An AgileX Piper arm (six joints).
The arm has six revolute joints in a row. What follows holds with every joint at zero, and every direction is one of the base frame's.
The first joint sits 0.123 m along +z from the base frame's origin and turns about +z.
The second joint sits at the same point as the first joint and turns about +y.
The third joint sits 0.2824 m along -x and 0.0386 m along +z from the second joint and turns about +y.
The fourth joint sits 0.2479 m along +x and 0.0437 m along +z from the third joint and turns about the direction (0.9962, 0, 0.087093).
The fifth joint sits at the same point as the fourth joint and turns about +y.
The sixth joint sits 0.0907 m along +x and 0.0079 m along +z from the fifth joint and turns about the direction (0.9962, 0, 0.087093).
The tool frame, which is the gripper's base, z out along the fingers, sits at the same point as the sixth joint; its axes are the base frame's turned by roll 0, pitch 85.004 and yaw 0 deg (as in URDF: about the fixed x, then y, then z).
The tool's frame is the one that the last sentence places.
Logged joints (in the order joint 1, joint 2, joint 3, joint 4, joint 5, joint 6), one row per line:
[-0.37 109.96 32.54 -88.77 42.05 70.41]
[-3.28 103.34 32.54 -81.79 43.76 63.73]
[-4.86 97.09 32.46 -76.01 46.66 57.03]
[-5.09 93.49 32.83 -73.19 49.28 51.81]
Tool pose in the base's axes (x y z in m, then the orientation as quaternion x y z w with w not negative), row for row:
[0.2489 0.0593 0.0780 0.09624 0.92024 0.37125 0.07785]
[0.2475 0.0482 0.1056 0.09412 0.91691 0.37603 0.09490]
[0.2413 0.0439 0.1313 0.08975 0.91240 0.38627 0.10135]
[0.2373 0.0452 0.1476 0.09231 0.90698 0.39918 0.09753]
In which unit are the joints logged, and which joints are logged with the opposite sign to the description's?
The joints are logged in degrees. Opposite sign: joint 3, joint 4, joint 6.
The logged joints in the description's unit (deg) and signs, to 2 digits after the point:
[-0.37 109.96 -32.54 88.77 42.05 -70.41]
[-3.28 103.34 -32.54 81.79 43.76 -63.73]
[-4.86 97.09 -32.46 76.01 46.66 -57.03]
[-5.09 93.49 -32.83 73.19 49.28 -51.81]

